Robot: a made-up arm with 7 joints.
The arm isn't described. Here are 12 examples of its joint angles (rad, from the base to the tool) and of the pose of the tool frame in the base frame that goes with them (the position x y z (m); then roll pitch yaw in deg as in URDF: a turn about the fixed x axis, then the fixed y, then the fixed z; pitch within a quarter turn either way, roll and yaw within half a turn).
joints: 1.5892 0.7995 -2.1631 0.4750 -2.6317 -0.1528 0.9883
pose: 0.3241 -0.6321 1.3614 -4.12 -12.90 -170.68
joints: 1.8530 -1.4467 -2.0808 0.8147 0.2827 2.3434 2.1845
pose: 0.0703 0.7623 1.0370 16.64 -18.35 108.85
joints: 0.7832 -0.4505 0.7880 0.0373 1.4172 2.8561 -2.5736
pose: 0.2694 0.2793 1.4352 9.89 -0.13 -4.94
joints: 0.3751 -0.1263 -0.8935 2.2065 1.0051 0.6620 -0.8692
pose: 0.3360 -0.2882 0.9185 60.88 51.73 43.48
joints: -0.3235 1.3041 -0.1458 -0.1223 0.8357 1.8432 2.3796
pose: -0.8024 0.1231 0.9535 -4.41 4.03 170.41
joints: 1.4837 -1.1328 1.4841 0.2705 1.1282 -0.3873 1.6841
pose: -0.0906 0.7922 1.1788 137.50 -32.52 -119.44
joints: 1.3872 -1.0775 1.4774 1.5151 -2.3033 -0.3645 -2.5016
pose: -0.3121 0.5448 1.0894 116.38 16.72 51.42
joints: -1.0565 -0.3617 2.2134 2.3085 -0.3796 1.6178 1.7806
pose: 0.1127 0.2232 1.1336 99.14 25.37 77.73
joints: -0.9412 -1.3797 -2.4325 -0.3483 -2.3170 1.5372 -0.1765
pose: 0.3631 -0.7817 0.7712 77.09 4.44 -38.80
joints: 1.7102 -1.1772 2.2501 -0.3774 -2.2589 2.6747 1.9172
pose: 0.1501 0.7115 1.1192 121.46 -71.28 70.71
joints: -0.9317 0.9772 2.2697 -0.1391 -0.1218 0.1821 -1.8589
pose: -0.5396 0.5243 1.2989 -151.65 14.26 70.92
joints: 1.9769 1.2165 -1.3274 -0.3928 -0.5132 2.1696 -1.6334
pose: 0.1679 -0.6648 0.9863 -3.18 -15.79 -124.57
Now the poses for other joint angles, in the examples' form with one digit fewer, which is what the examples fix.
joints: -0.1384 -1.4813 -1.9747 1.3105 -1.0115 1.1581 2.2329
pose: 0.585 -0.571 0.946 -11.8 -42.7 -100.4
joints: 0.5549 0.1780 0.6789 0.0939 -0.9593 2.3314 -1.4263
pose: -0.170 -0.157 1.534 100.0 -39.8 -165.6
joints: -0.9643 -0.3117 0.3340 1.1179 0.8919 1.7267 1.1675
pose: 0.277 -0.446 1.248 125.2 -14.0 -45.4
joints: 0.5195 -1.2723 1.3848 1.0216 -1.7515 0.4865 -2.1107
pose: 0.455 0.633 1.049 -172.5 49.3 42.9
